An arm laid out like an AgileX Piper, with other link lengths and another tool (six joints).
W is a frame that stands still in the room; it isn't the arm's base.
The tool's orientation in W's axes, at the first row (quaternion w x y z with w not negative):
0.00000, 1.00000, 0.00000, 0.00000
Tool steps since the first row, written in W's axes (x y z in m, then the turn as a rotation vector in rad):
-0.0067, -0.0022, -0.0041, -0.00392, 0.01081, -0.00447
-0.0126, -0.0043, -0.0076, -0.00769, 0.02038, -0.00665
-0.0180, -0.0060, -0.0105, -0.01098, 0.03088, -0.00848
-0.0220, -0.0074, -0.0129, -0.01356, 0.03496, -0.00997
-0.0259, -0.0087, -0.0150, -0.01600, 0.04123, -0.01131
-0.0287, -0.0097, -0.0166, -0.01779, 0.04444, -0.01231
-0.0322, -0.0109, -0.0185, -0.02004, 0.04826, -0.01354
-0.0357, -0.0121, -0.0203, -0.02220, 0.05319, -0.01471
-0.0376, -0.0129, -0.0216, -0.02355, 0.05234, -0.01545
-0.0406, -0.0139, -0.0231, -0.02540, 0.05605, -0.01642
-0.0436, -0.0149, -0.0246, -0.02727, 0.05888, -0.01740
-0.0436, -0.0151, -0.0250, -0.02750, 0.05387, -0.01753
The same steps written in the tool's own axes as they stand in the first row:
-0.0067, 0.0022, 0.0041, -0.00392, -0.01081, 0.00447
-0.0126, 0.0043, 0.0076, -0.00769, -0.02038, 0.00665
-0.0180, 0.0060, 0.0105, -0.01098, -0.03088, 0.00848
-0.0220, 0.0074, 0.0129, -0.01356, -0.03496, 0.00997
-0.0259, 0.0087, 0.0150, -0.01600, -0.04123, 0.01131
-0.0287, 0.0097, 0.0166, -0.01779, -0.04444, 0.01231
-0.0322, 0.0109, 0.0185, -0.02004, -0.04826, 0.01354
-0.0357, 0.0121, 0.0203, -0.02220, -0.05319, 0.01471
-0.0376, 0.0129, 0.0216, -0.02355, -0.05234, 0.01545
-0.0406, 0.0139, 0.0231, -0.02540, -0.05605, 0.01642
-0.0436, 0.0149, 0.0246, -0.02727, -0.05888, 0.01740
-0.0436, 0.0151, 0.0250, -0.02750, -0.05387, 0.01753

